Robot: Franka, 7 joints.
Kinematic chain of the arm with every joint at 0, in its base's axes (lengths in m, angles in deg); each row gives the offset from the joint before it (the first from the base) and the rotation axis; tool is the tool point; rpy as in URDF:
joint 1: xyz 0 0 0.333 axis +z
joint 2: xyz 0 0 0 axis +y
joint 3: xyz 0 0 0.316 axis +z
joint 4: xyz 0.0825 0 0 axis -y
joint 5: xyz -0.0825 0 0.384 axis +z
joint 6: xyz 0 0 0 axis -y
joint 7: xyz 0.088 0 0 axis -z
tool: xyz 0 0 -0.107 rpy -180 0 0
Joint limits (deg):
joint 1: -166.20..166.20
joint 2: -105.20..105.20
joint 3: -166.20..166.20
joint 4: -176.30..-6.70
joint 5: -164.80..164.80
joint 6: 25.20..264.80
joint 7: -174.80..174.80
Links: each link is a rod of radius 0.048 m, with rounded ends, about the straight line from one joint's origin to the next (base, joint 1, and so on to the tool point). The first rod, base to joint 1, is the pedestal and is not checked.
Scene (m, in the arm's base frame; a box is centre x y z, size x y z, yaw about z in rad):
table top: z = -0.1
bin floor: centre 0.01 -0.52 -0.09 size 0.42 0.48 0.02 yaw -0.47
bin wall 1: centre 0.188 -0.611 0 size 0.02 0.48 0.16 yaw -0.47
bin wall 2: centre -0.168 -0.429 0 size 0.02 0.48 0.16 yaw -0.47
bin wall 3: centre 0.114 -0.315 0 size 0.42 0.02 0.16 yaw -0.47
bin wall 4: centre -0.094 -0.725 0 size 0.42 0.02 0.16 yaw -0.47
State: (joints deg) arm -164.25 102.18 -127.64 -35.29 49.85 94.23 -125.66
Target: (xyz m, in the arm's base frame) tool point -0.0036 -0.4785 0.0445
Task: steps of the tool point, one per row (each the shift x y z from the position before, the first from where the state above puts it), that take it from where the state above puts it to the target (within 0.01 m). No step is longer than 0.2 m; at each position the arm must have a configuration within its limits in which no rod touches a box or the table.
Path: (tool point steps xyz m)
1: 0.0210 -0.1087 0.0471
2: 0.0412 -0.1042 0.0156
3: 0.0608 -0.1030 -0.0103
4: 0.0845 -0.1008 -0.0276
5: 0.1134 -0.0910 -0.0349
6: 0.1419 -0.0675 -0.0329
7: 0.1617 -0.0296 -0.0240
8: 0.1646 0.0174 -0.0111
9: 0.0032 -0.0113 -0.0986
10: -0.0032 0.0113 -0.1070

